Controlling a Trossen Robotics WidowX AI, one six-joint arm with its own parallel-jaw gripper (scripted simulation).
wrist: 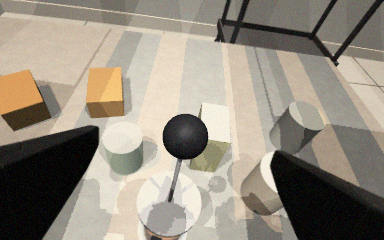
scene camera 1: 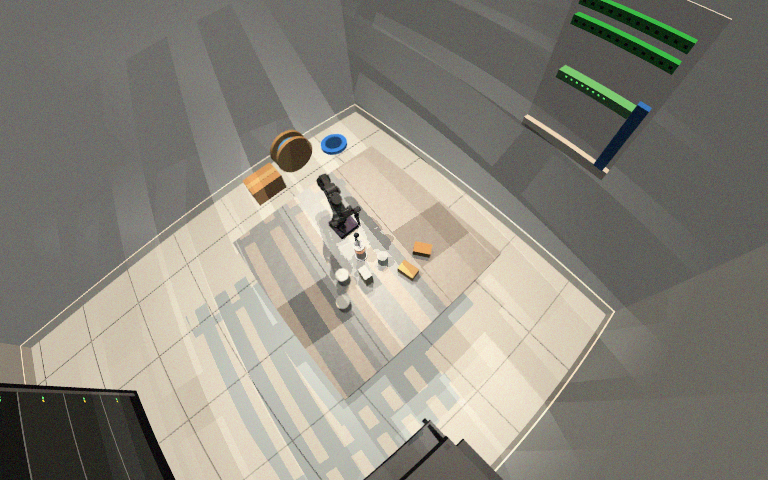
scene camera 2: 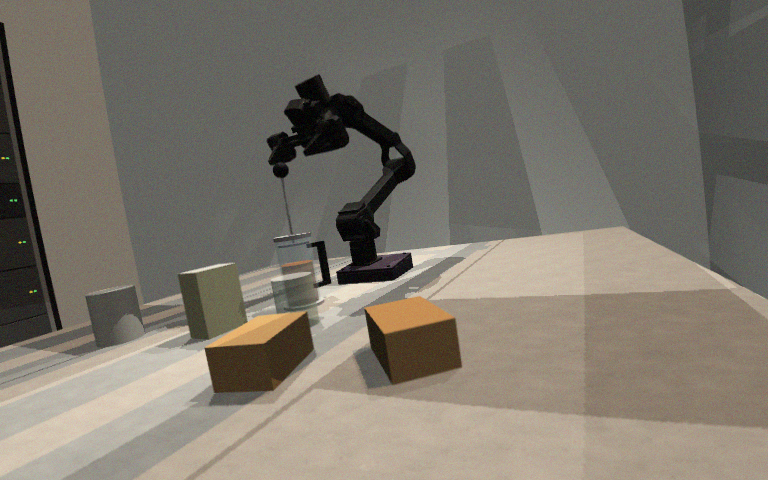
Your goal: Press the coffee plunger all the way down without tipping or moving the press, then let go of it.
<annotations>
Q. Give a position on a pale green cylinder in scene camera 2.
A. At 294, 293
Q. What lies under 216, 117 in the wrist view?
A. An olive-cream box.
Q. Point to an olive-cream box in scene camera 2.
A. At 212, 297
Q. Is the gripper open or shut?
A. Open.
</annotations>
